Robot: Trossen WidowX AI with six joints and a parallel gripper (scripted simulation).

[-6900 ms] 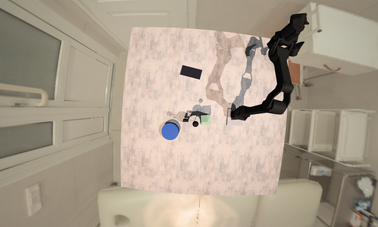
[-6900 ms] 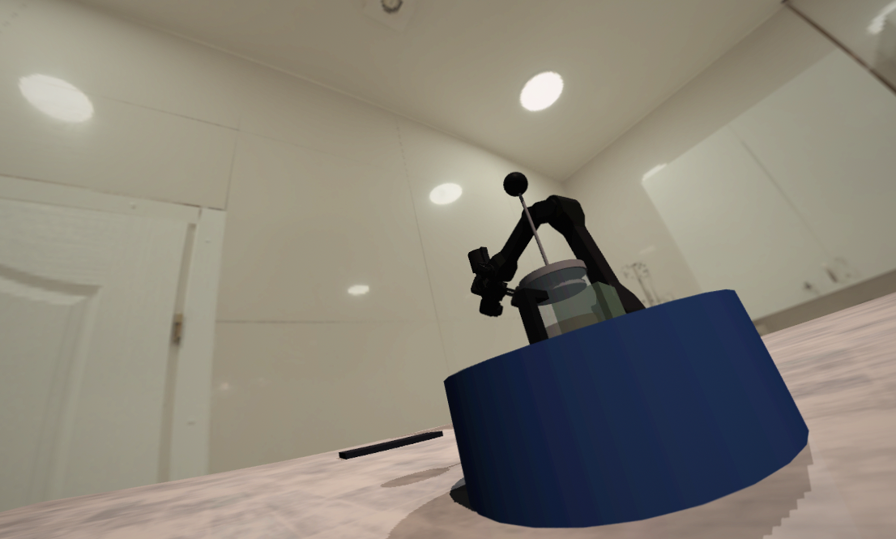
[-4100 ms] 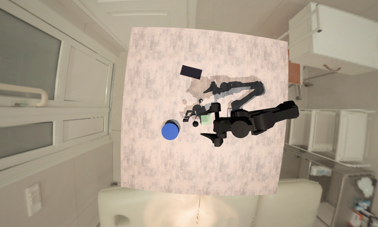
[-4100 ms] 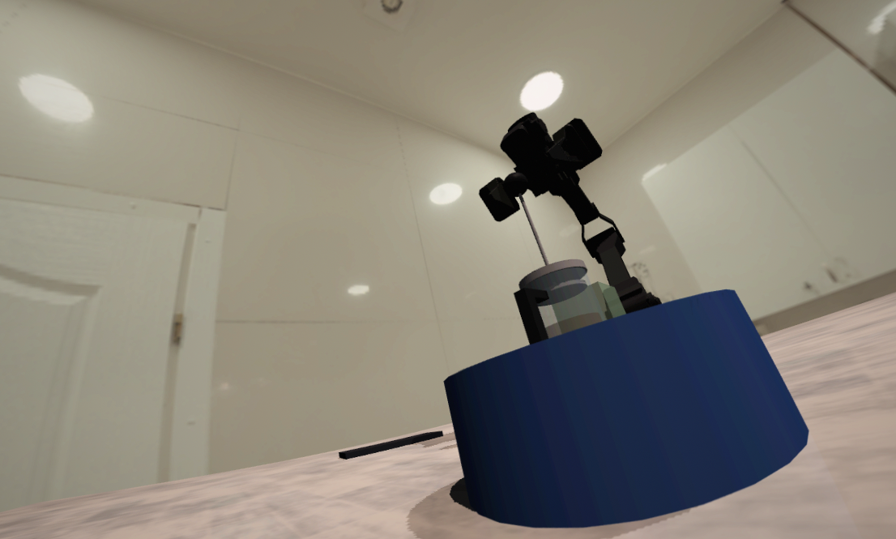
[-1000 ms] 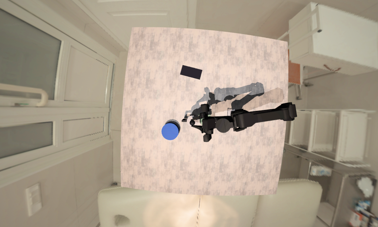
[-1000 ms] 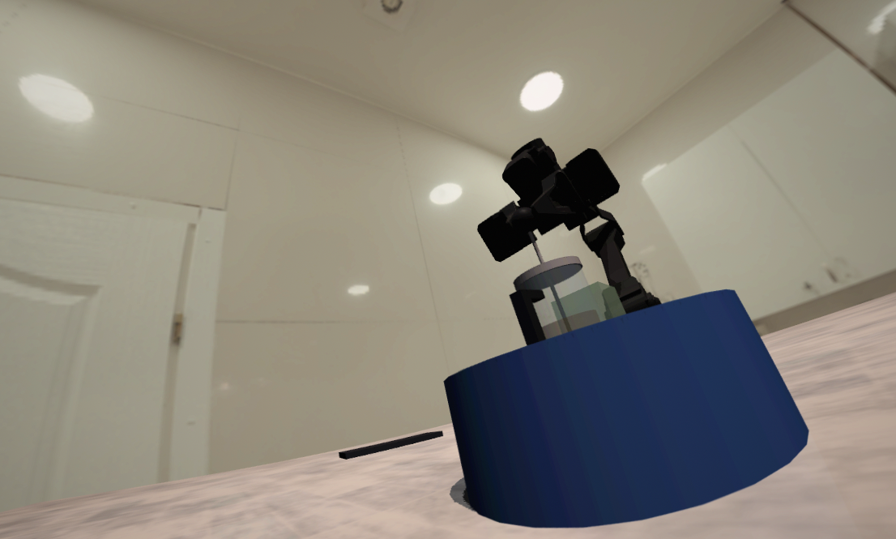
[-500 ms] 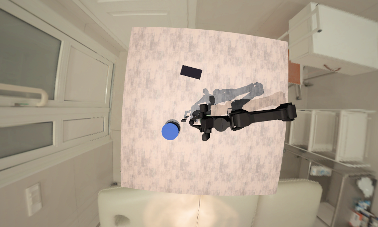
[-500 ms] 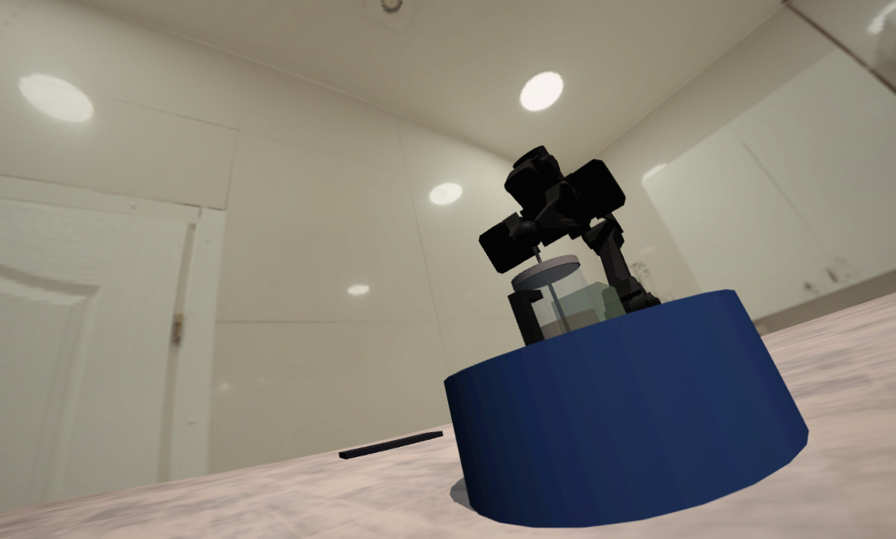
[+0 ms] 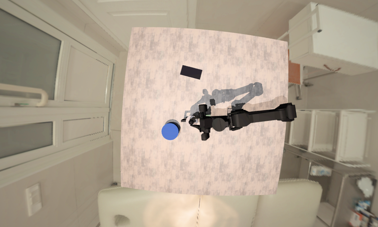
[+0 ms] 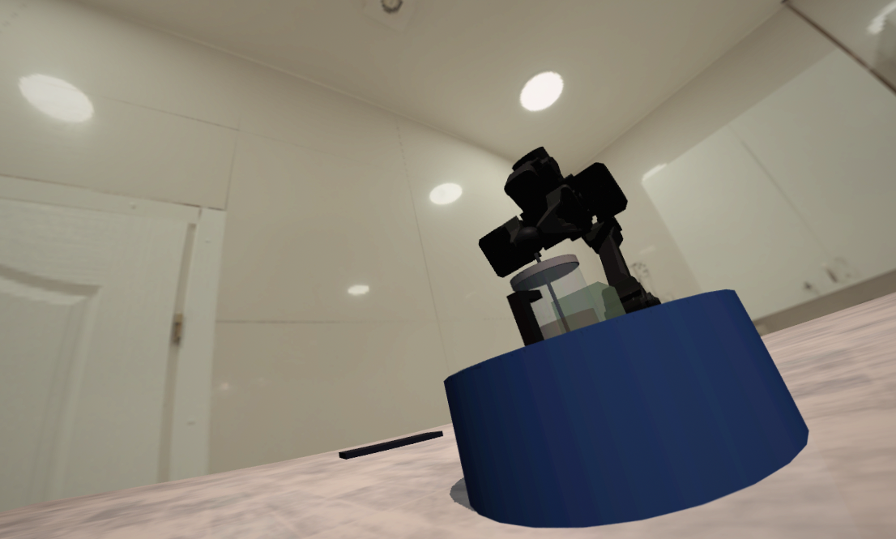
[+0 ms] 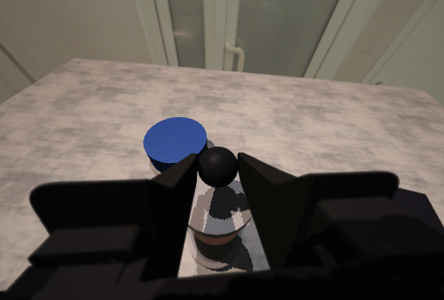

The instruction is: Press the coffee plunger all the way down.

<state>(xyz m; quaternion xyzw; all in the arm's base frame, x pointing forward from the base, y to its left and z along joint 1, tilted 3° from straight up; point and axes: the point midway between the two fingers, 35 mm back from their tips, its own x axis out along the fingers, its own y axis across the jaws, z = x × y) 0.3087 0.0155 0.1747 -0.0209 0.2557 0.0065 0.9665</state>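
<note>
Right now the coffee press is 9 cm below my gripper tip. The rest, counted from my gripper tip: pale green block 10 cm behind, 12 cm below.
</note>
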